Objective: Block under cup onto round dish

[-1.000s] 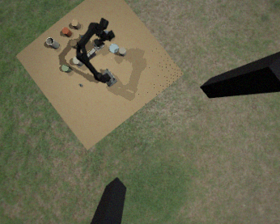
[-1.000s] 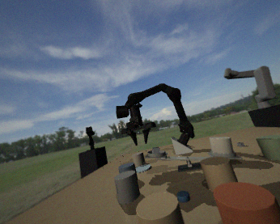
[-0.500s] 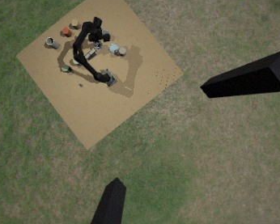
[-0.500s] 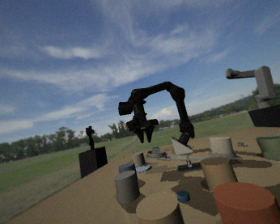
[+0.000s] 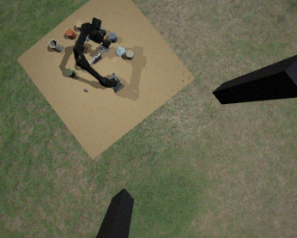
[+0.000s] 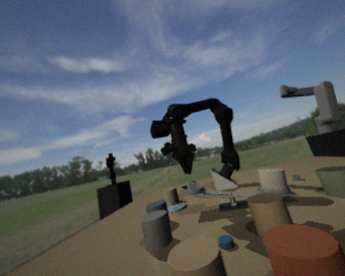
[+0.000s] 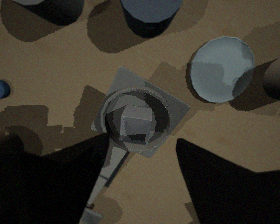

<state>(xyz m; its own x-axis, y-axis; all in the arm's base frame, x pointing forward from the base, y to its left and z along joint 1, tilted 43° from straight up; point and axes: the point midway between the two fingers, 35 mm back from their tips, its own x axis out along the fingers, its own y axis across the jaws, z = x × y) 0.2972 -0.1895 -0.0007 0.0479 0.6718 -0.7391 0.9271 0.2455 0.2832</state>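
Now: the grey block 10 mm to the left of my gripper tip and 40 mm below it. The rest, counted from my gripper tip: grey cylinder 190 mm ahead, 100 mm to the right, 100 mm below; small blue disc 220 mm ahead, 80 mm to the left, 130 mm below; round pale blue dish 90 mm behind, 110 mm to the right, 130 mm below.
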